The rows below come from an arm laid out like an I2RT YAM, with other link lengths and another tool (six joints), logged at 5 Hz.
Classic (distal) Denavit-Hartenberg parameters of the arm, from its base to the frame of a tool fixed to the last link. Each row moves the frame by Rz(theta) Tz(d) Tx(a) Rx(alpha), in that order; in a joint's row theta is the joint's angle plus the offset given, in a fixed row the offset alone. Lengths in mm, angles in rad.
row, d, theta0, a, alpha
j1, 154.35, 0, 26.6, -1.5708
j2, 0, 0, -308.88, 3.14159
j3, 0, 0.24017, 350.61, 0
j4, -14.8, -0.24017, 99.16, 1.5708
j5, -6.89, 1.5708, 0, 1.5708
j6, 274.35, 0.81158, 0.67, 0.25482
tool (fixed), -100.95, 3.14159, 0, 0
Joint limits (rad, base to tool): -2.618..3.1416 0..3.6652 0..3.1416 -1.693..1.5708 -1.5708..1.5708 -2.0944..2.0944
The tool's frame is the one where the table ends.
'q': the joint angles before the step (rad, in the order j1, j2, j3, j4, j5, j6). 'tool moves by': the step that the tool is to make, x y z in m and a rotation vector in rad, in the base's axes. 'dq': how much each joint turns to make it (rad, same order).
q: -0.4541, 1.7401, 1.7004, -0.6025, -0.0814, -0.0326
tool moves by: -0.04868, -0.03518, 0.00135, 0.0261, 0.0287, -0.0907
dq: -0.0889, -0.0729, -0.0557, -0.0541, -0.0042, 0.0084
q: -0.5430, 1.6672, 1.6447, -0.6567, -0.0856, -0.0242
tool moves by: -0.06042, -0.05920, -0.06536, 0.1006, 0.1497, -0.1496
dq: -0.1370, 0.0263, -0.0618, -0.0915, 0.0118, 0.0065
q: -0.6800, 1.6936, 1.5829, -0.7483, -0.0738, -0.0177
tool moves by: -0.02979, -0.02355, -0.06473, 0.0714, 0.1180, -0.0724
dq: -0.0561, 0.0579, -0.0572, -0.0209, 0.0278, -0.0004
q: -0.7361, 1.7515, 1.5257, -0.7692, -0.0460, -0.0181
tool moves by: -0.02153, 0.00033, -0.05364, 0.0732, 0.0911, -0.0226
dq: -0.0232, 0.0427, -0.0603, -0.0137, 0.0069, -0.0046
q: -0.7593, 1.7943, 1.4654, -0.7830, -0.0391, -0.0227
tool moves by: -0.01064, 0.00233, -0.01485, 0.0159, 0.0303, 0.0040
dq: -0.0088, 0.0007, -0.0309, -0.0019, 0.0031, -0.0156
